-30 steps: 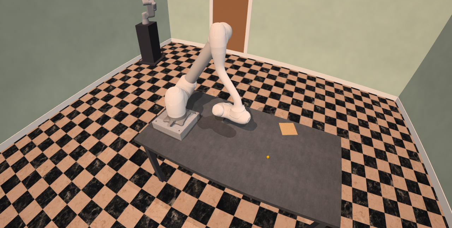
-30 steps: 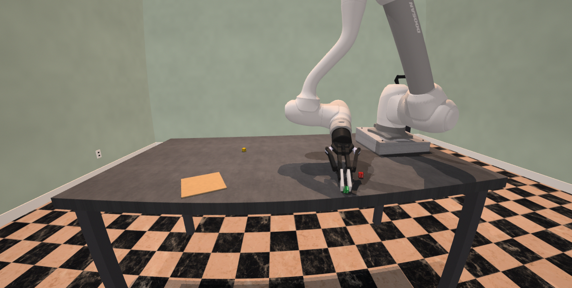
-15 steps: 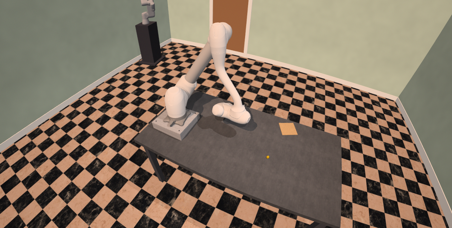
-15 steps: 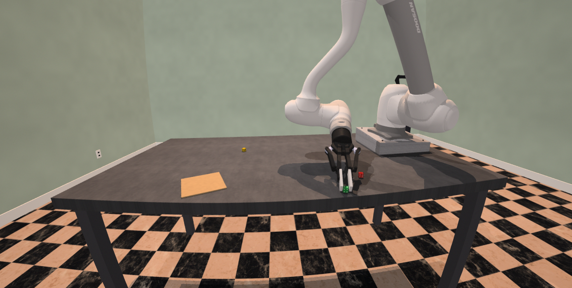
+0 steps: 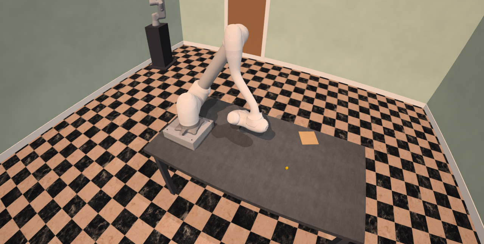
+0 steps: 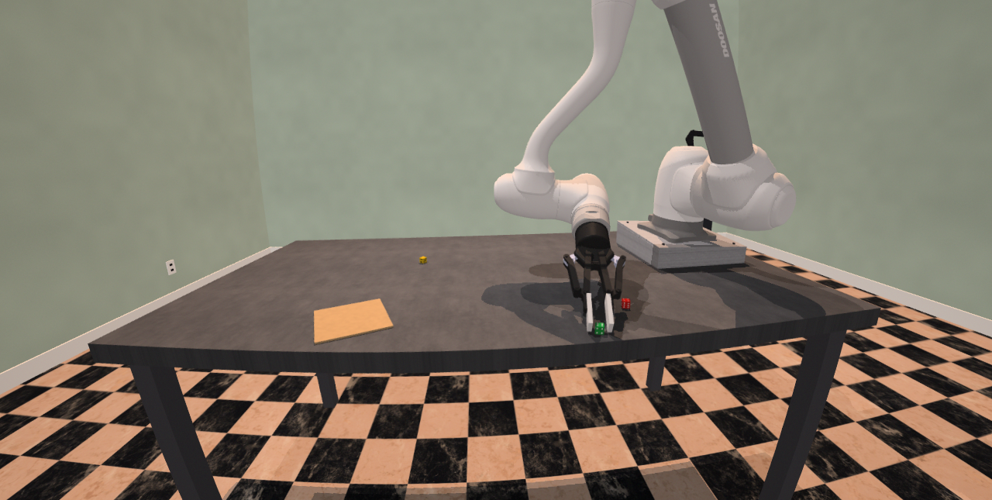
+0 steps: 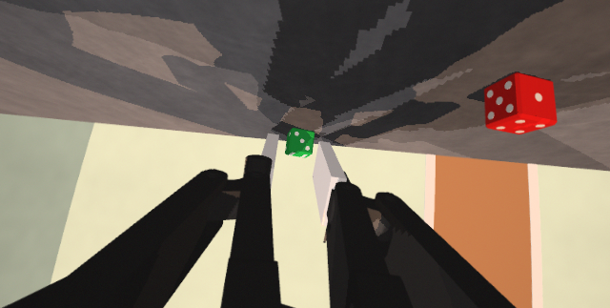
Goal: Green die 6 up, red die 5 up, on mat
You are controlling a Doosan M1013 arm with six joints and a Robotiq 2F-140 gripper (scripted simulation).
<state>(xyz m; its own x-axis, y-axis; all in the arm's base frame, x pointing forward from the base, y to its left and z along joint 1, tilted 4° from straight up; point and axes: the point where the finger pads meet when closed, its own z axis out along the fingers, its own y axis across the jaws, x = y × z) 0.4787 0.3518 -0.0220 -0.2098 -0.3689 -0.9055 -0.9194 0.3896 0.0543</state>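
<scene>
My gripper is now 10 mm short of the green die, 20 mm to the right of it and 20 mm above it. Also, from my hand: yellow die: 310 mm ahead, 490 mm to the right, 20 mm below; red die: 100 mm behind, 60 mm to the right, 20 mm below; orange mat: 450 mm ahead, 150 mm to the right, 30 mm below.
</scene>
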